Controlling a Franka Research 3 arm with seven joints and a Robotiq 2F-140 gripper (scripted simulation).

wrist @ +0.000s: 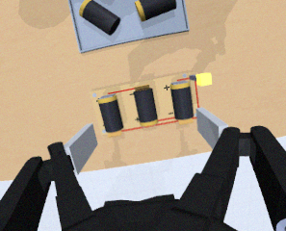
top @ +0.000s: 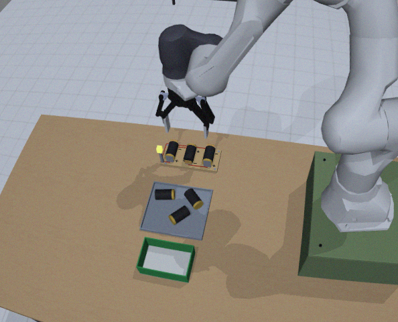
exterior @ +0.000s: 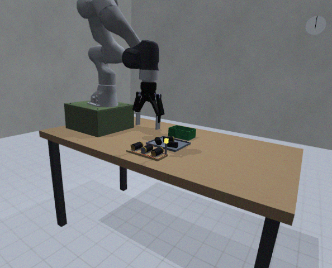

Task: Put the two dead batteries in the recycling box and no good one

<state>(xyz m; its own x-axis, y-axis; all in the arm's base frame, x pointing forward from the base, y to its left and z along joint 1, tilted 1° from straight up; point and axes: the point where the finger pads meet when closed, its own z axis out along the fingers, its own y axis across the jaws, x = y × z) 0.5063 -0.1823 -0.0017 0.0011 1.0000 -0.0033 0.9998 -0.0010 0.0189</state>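
Right now the holder board is 15 cm below my hand. Also, from my hand: bulb 9 cm ahead, 4 cm to the left, 8 cm below; grey bulb post 9 cm ahead, 4 cm to the left, 12 cm below; tray 1 cm behind, 21 cm to the left, 16 cm below.
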